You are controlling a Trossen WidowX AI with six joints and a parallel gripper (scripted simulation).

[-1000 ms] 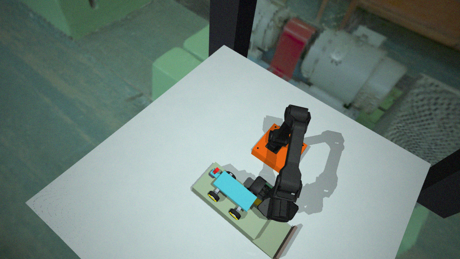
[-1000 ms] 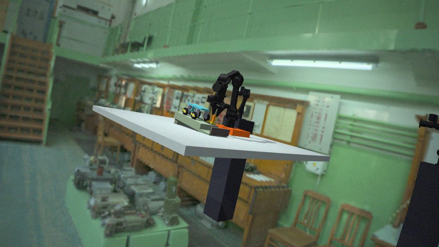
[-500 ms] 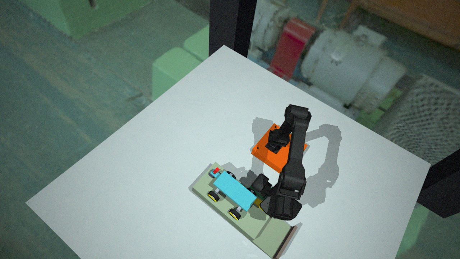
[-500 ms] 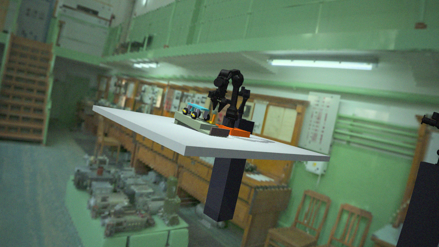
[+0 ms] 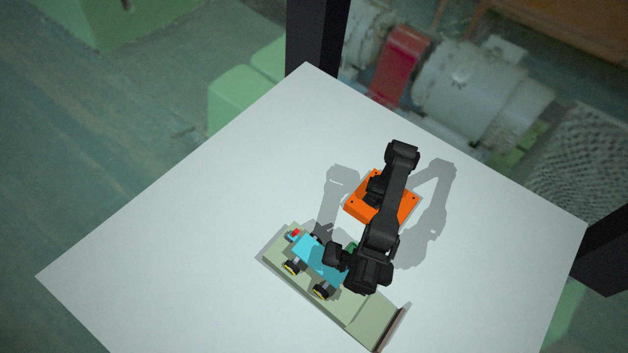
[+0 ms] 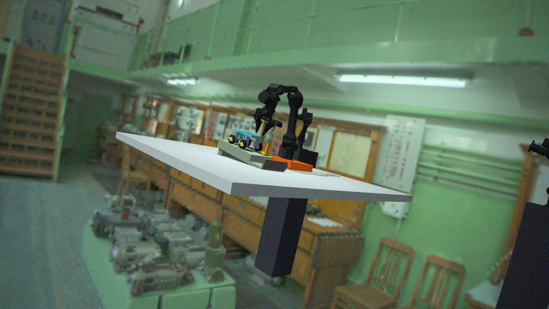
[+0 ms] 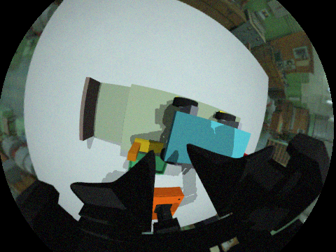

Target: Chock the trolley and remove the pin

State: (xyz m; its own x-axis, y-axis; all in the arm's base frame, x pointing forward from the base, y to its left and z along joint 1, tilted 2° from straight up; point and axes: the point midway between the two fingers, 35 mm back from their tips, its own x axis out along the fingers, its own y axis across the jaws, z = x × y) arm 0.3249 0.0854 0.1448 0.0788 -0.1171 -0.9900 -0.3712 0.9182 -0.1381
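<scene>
Right now my gripper tip is 1 cm past the red-headed stop pin, 20 cm to the left of it and 3 cm above it. Round my gripper tip: brown lip (1 cm ahead, 18 cm to the left, 13 cm below); yellow chock (4 cm behind, 2 cm to the left, 8 cm below); cyan trolley (1 cm ahead, 9 cm to the right, 5 cm below).
</scene>
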